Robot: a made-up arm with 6 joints.
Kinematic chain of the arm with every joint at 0, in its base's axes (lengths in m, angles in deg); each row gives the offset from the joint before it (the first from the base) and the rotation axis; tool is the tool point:
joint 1: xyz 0 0 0.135 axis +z
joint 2: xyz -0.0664 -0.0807 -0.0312 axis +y
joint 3: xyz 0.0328 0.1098 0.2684 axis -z
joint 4: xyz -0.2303 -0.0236 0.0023 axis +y
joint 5: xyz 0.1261 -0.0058 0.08 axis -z
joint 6: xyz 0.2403 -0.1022 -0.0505 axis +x
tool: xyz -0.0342 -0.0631 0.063
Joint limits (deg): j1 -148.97..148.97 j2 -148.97..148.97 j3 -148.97..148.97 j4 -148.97..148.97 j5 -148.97..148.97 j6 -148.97..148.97
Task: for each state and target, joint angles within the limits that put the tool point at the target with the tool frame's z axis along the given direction. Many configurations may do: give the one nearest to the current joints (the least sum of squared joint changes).
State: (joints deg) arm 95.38 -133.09 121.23 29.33 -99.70 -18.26
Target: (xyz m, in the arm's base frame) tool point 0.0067 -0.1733 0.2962 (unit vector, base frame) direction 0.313 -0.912 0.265
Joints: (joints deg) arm 87.34 -82.97 82.03 46.01 -75.78 -24.67
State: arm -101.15 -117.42 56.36 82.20 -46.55 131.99
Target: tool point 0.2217 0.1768 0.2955 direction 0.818 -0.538 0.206
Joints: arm -79.41 -116.34 100.22 81.82 -68.11 139.96
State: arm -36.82 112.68 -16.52 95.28 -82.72 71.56
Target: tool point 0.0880 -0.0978 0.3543 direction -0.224 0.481 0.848
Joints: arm -88.41 120.13 -21.48 90.41 -88.86 121.73
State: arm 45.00 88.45 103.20 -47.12 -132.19 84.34
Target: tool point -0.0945 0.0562 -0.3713 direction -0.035 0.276 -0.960
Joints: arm 83.75 119.31 121.70 -55.46 -148.97 41.32
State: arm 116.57 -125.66 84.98 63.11 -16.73 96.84
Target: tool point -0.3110 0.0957 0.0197 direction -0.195 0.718 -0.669
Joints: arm 92.87 -135.91 77.26 96.02 -3.96 111.58
